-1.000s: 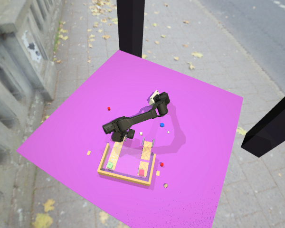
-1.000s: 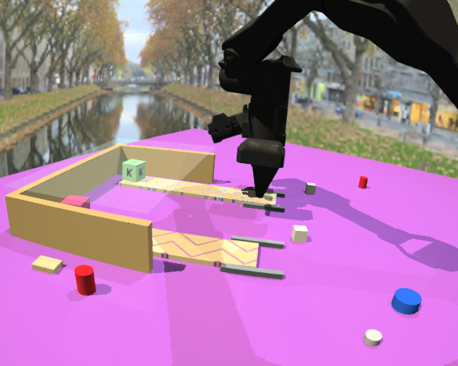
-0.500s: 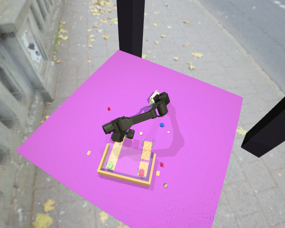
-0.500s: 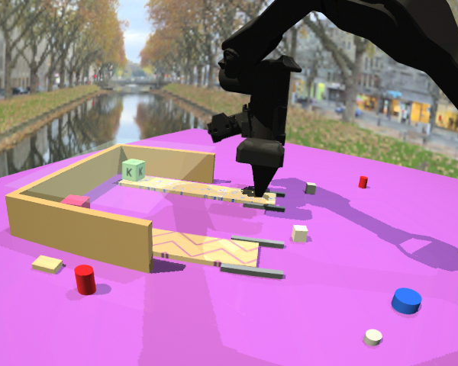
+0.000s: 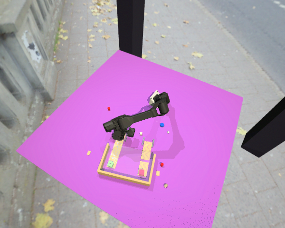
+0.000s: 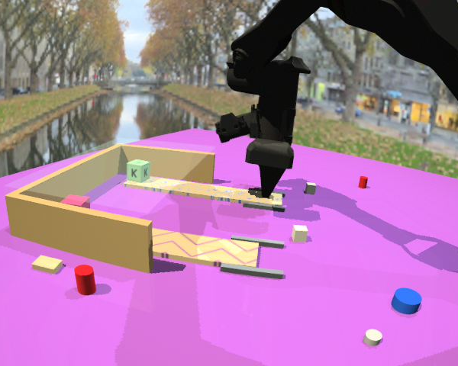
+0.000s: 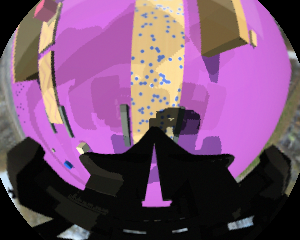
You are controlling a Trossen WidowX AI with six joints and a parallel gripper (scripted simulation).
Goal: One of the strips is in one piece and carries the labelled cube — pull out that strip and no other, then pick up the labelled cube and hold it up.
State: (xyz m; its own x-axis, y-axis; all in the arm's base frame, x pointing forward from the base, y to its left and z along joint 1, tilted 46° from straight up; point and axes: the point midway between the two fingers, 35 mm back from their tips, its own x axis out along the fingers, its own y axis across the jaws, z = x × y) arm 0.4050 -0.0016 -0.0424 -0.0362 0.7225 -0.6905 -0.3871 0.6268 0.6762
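Right now my gripper tip is 20 cm short of the green cube marked k, 8 cm to the right of it and 2 cm below it. Also, from my gripper tip: blue disc 25 cm behind, 18 cm to the left; tan tile 35 cm to the left, 7 cm ahead.
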